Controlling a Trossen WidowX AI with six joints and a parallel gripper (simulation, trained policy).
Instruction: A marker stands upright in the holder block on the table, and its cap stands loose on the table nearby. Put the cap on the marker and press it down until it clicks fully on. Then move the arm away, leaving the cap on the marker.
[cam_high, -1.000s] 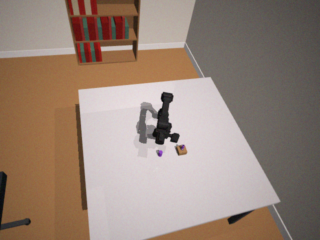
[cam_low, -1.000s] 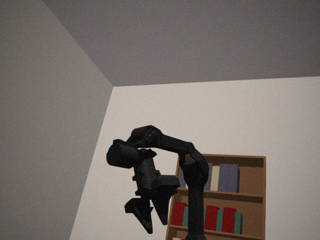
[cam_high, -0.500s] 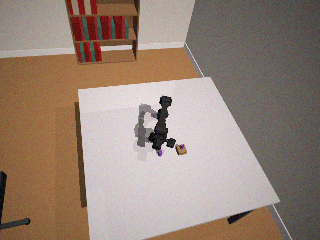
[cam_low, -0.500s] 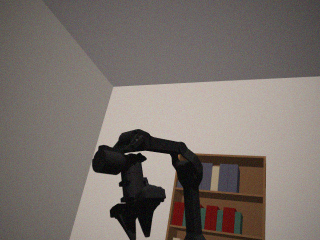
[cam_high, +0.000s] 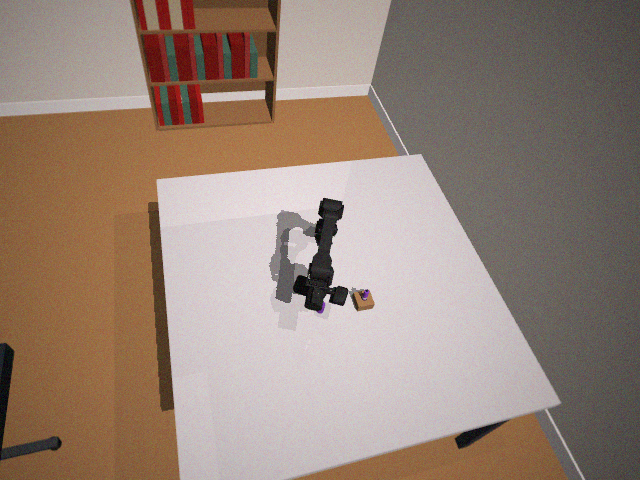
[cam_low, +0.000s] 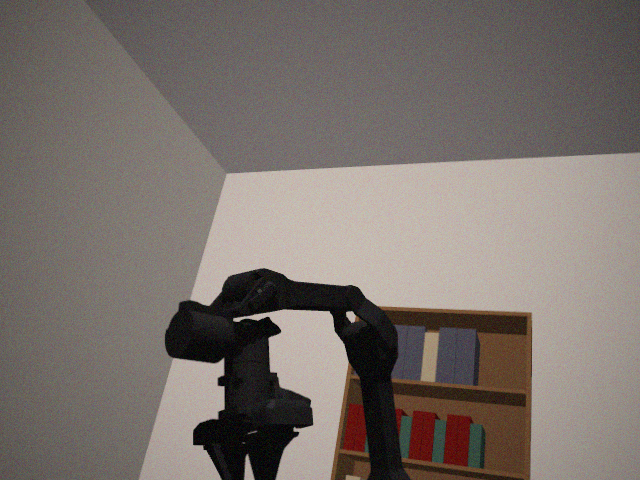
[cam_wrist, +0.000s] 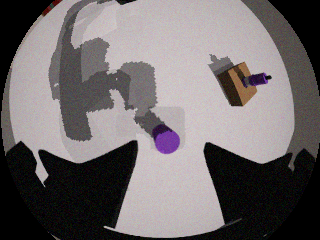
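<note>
My gripper tip is now 5 cm above the purple cap. The rest, counted from my gripper tip: purple marker 17 cm to the left, 1 cm below.
</note>
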